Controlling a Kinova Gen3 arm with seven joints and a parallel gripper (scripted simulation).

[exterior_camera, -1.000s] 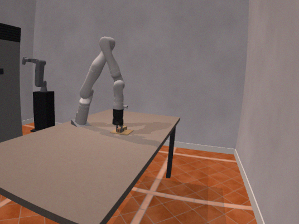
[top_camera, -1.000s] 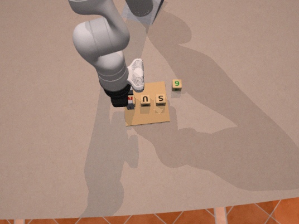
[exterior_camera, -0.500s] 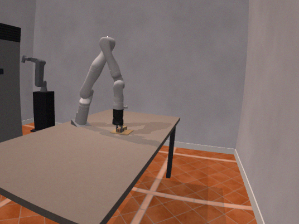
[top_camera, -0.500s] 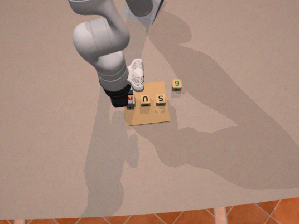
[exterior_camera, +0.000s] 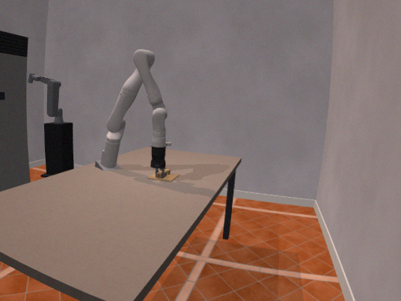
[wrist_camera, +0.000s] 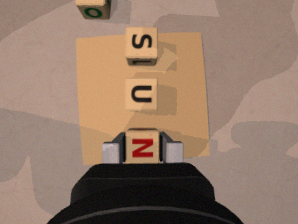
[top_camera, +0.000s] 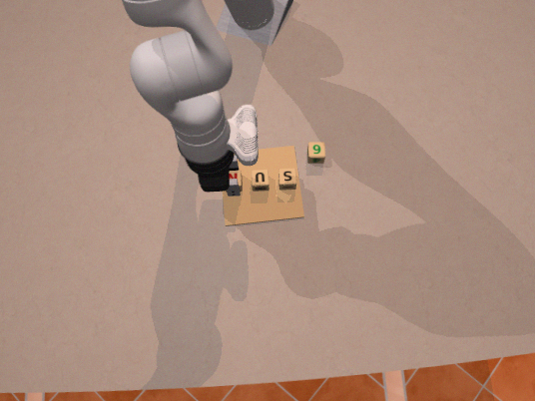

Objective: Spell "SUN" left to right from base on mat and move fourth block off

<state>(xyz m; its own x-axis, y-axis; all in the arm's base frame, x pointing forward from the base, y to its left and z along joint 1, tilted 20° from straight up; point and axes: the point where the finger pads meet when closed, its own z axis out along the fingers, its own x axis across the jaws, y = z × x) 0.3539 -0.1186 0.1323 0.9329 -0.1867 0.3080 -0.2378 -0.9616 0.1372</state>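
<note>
Now: hand right at the N block. From my hand the other things lie so: mat 50 mm to the left, 20 mm below, 10 mm ahead; U block 50 mm to the left, 10 mm below, 10 mm ahead; S block 90 mm to the left, 20 mm ahead, 10 mm below.
</note>
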